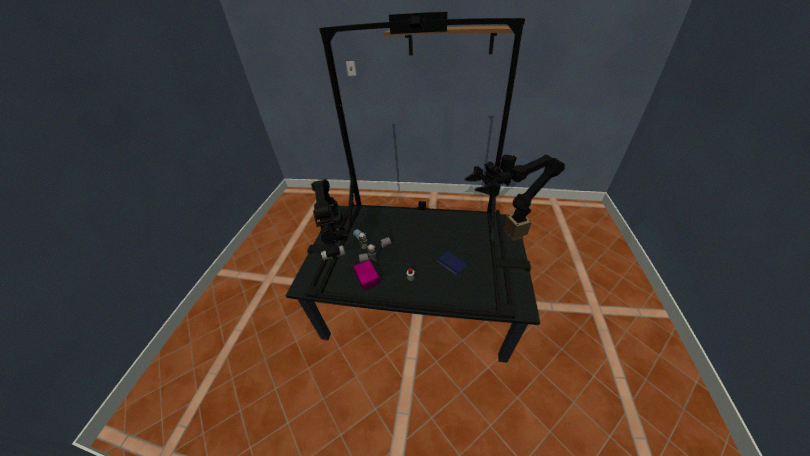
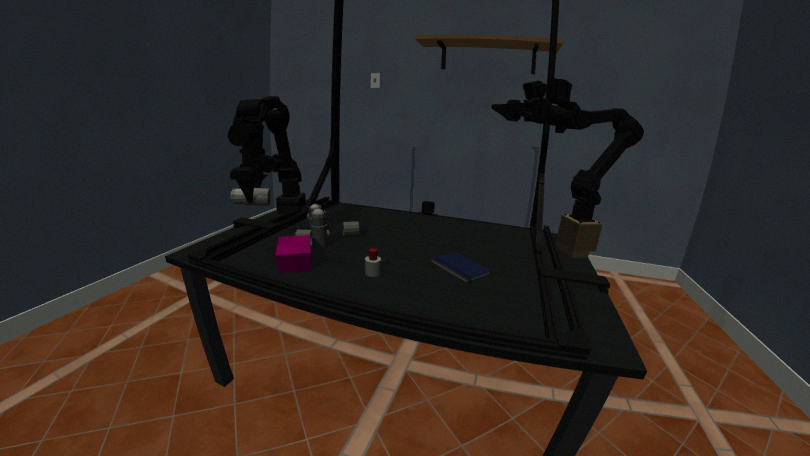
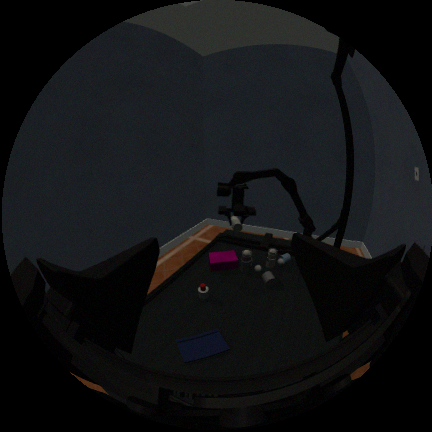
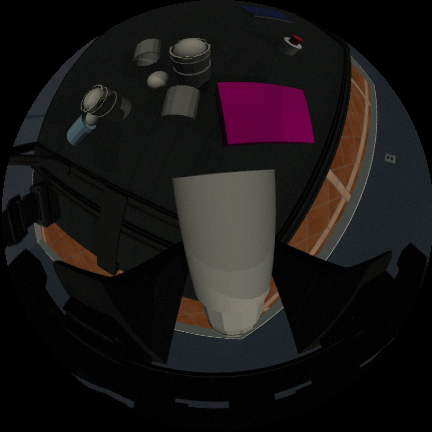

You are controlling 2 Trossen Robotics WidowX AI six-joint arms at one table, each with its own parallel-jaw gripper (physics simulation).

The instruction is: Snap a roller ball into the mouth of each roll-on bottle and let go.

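Places are measured from the left arm's base along level axes (x back, y down, z right), in metres.
Pixels of known places: left gripper, fingertip midpoint: (image 1: 469, 184) (image 2: 499, 105) (image 3: 226, 243); right gripper, fingertip midpoint: (image 2: 253, 201) (image 3: 235, 225) (image 4: 228, 246); left arm's base, origin of the base link: (image 1: 519, 218) (image 2: 581, 218); right arm's base, origin of the base link: (image 2: 290, 195) (image 4: 35, 205).
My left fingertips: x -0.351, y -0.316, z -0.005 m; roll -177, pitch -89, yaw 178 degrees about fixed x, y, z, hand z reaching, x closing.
For each thing: its top centre in the pictures, then the offset to it from my left fingertips.
- pale bottle, middle of its top: (image 4: 238, 298) (image 2: 249, 187) (image 1: 331, 249) (image 3: 235, 218) dz +0.076, dx -0.668, dy +0.240 m
- nearer bottle, middle of its top: (image 4: 189, 46) (image 2: 318, 212) (image 3: 246, 251) (image 1: 371, 246) dz +0.108, dx -0.477, dy +0.324 m
- loose ball, middle of its top: (image 4: 154, 74) (image 3: 257, 265) dz +0.165, dx -0.467, dy +0.396 m
- blue cylinder, middle of its top: (image 4: 73, 127) dz +0.319, dx -0.517, dy +0.385 m
- red-topped white container, middle of its top: (image 4: 297, 37) (image 2: 373, 249) (image 3: 202, 284) (image 1: 410, 269) dz -0.074, dx -0.327, dy +0.368 m
- blue book, middle of its top: (image 2: 460, 264) (image 3: 201, 344) (image 1: 452, 262) dz -0.065, dx -0.093, dy +0.420 m
My right gripper (image 1: 332, 252) (image 2: 249, 195) (image 4: 228, 246) is shut on a pale bottle (image 4: 226, 220) (image 3: 236, 223), held roughly sideways above the table's left side; whether its mouth holds a ball is unclear. Two bottles stand with domed balls in their mouths: a nearer bottle (image 1: 371, 253) (image 2: 319, 233) (image 3: 246, 262) (image 4: 191, 67) and a farther one (image 4: 112, 104) (image 3: 271, 260). A loose ball (image 4: 158, 79) (image 3: 258, 268) lies near them; another ball (image 4: 91, 119) (image 3: 281, 261) is by the blue cylinder (image 4: 80, 131). My left gripper (image 1: 477, 182) (image 2: 501, 111) (image 3: 226, 243) is open and empty, high at right.
Grey cylinders, one farther right (image 2: 350, 228) (image 4: 147, 51) and one near the magenta box (image 4: 181, 102), lie on the table. The magenta box (image 2: 293, 254) (image 4: 265, 114), a red-topped white container (image 2: 372, 266) and a blue book (image 2: 460, 266) (image 3: 202, 346) are nearby. Frame posts stand behind.
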